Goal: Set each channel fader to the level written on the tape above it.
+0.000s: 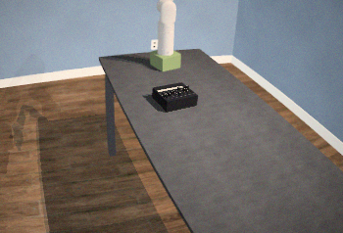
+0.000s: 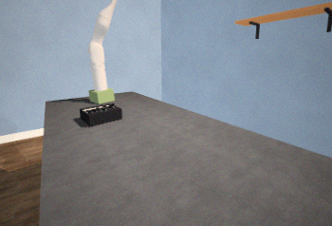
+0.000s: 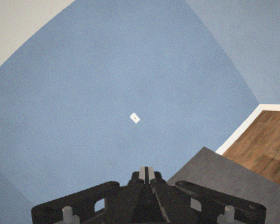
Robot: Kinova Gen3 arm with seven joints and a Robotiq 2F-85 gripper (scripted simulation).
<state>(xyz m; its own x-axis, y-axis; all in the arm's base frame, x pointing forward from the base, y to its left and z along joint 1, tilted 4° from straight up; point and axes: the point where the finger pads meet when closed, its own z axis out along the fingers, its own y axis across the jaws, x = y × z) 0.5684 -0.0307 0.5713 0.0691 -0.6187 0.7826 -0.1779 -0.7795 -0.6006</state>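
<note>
Right now the master fader cap is 58 cm below my hand, 18 cm behind it and 1 cm to the left of it.
</note>
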